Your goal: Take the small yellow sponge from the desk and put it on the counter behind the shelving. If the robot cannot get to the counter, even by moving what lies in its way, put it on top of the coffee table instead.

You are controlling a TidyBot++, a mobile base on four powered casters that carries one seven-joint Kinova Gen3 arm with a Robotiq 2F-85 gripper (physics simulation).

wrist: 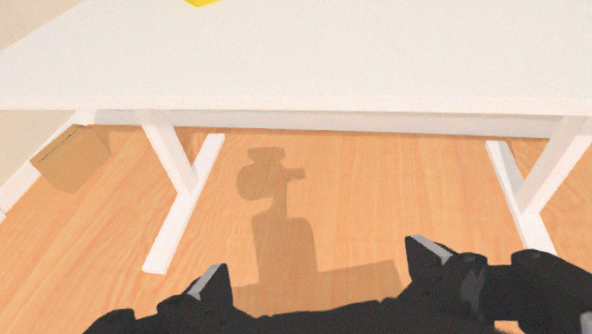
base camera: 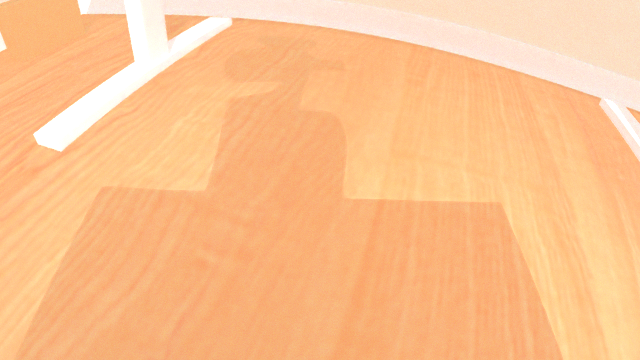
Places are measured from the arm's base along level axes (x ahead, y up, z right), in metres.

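Pixels of known places: gripper, fingertip midpoint: (wrist: pixel 318 269).
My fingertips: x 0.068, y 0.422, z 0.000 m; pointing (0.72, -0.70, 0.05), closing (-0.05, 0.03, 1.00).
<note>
For each thing: its top centre in the pictures, then the offset to it from my fingertips. "*": a spot on its surface instead. Level surfaces: height alone.
- small yellow sponge at a spot on its surface: (wrist: pixel 201 2) * dx +0.742, dy -0.091, dz -0.137 m
- white desk at its surface level: dy -0.099 m
- brown box at its top centre: (wrist: pixel 61 142) dx +1.068, dy -0.638, dz -0.932 m
The small yellow sponge (wrist: pixel 201 2) shows at the top edge of the wrist view, left of the middle, and most of it is cut off by the edge. It lies on the white desk (wrist: pixel 320 60), whose near edge runs across the wrist view. My gripper (wrist: pixel 318 269) is open, with its two fingers wide apart and no object between them. It is on the near side of the desk edge, apart from the sponge. The counter, the shelving and the coffee table do not show in these views.
White desk legs with floor bars stand at the left (base camera: pixel 100 105) (wrist: pixel 185 200) and right (base camera: pixel 622 122) (wrist: pixel 525 205). A brown box (base camera: pixel 42 30) (wrist: pixel 72 157) is on the floor at the left, by the wall. A white baseboard (base camera: pixel 350 20) runs behind. The robot's shadow falls on the wooden floor.
</note>
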